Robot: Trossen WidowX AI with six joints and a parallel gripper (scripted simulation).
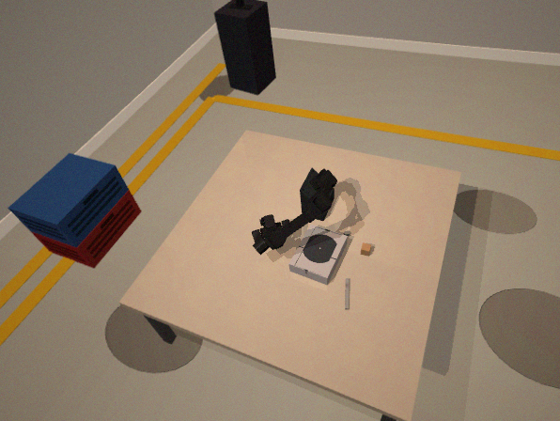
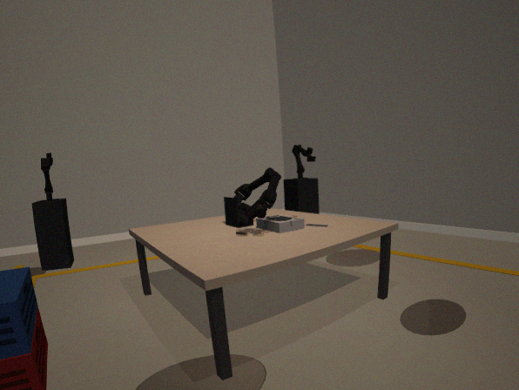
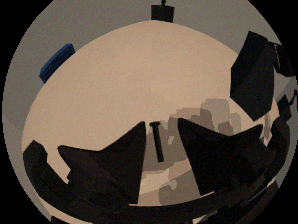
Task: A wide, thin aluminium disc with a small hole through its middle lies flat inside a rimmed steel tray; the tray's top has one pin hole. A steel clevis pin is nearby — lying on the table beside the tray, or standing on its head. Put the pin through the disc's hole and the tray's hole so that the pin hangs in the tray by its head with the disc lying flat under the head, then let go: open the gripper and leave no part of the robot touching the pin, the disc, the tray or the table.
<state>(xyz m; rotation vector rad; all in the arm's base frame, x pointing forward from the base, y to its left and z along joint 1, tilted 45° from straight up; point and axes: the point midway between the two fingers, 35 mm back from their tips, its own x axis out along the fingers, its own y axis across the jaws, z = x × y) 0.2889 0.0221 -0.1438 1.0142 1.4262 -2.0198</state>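
Right now my gripper tip is 40 mm above the clevis pin, 10 mm to the right of it and 10 mm short of it. Round my gripper tip: tiny grey piece 330 mm to the left, 170 mm behind, 40 mm below; then wide flat disc 270 mm to the left, 10 mm above; then steel tray 270 mm to the left, 10 mm ahead.
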